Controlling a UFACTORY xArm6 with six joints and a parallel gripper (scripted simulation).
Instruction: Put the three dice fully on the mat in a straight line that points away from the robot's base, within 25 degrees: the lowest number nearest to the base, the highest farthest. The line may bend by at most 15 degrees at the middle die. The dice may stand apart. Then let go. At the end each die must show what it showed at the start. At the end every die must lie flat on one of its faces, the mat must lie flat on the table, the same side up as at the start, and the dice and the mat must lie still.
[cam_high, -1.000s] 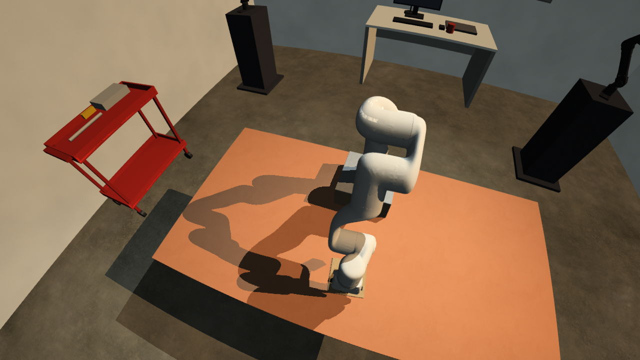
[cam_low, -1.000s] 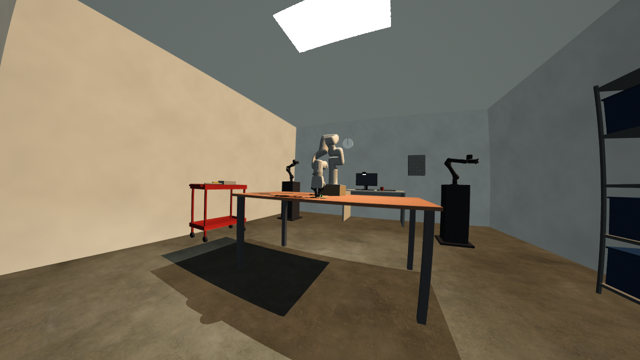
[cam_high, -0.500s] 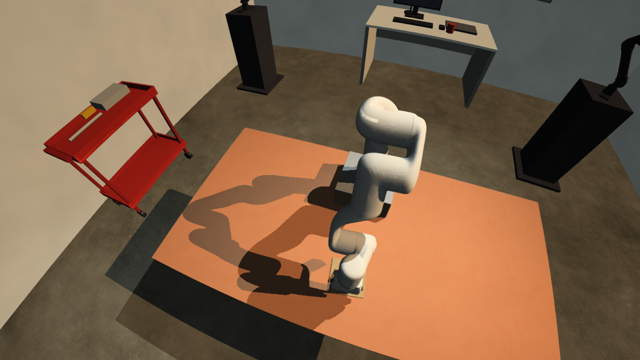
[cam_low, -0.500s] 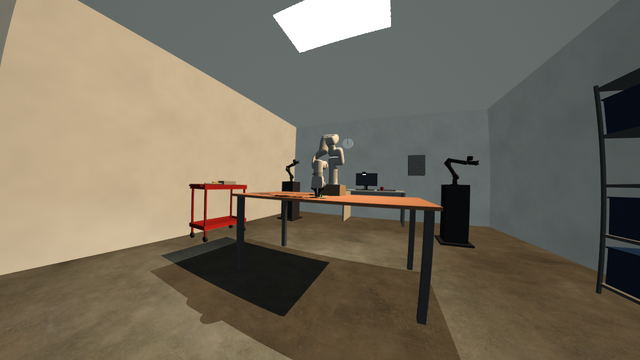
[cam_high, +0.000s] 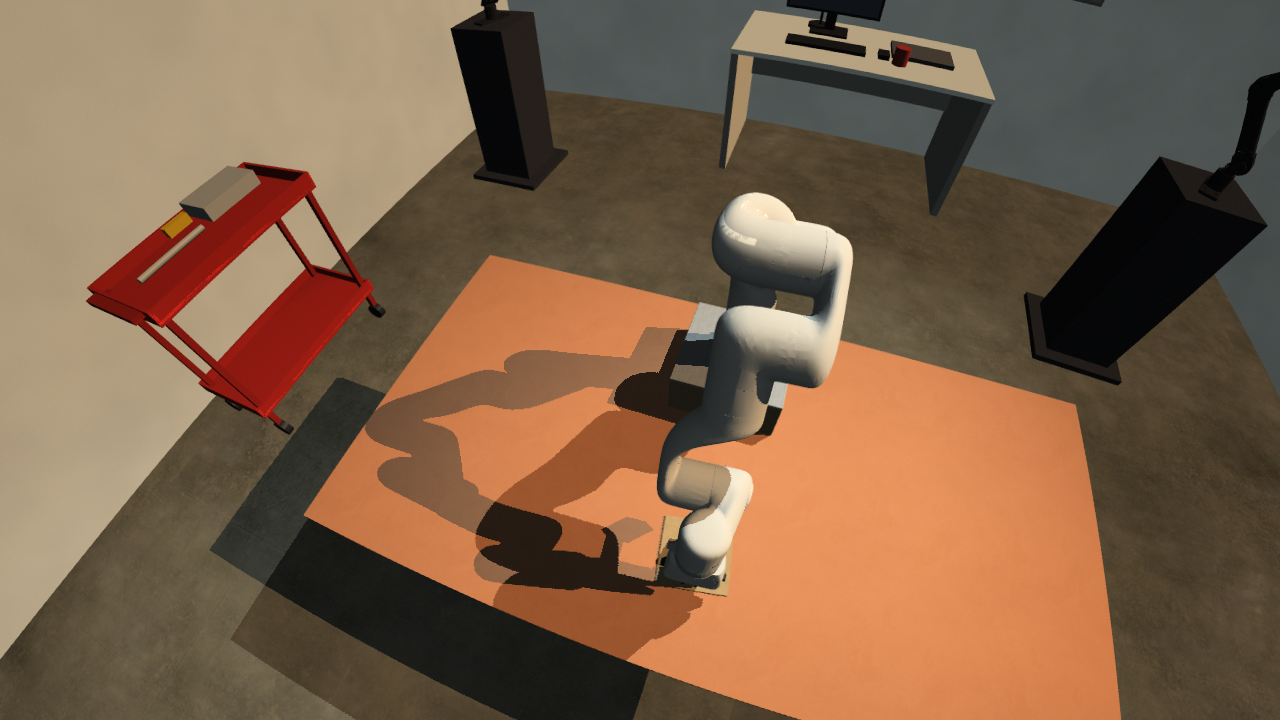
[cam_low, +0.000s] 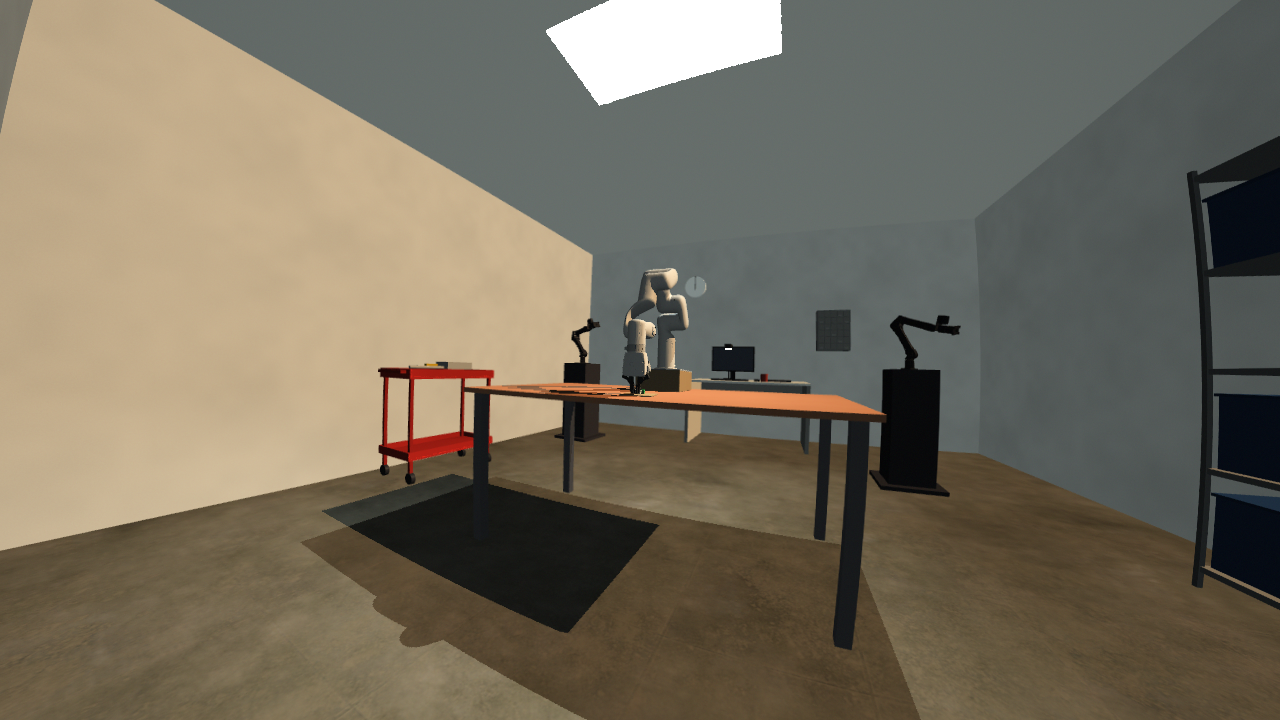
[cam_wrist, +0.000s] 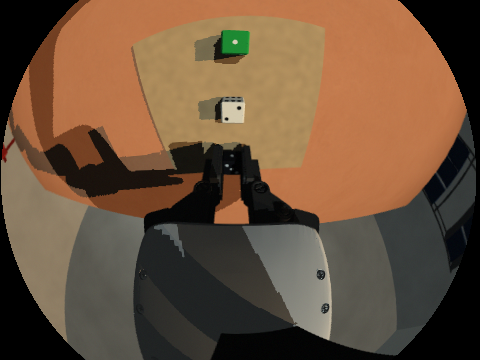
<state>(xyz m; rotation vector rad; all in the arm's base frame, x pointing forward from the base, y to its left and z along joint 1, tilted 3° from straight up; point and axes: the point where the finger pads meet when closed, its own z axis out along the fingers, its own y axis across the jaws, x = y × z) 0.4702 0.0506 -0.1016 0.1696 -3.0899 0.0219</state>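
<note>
My gripper is now 1 cm above the black die. From my hand the other things lie so: green die 10 cm behind, 1 cm to the right, 2 cm below; then white die 5 cm behind, 1 cm to the right, 2 cm below; then tan mat 5 cm behind, 1 cm to the right, 3 cm below.
</note>
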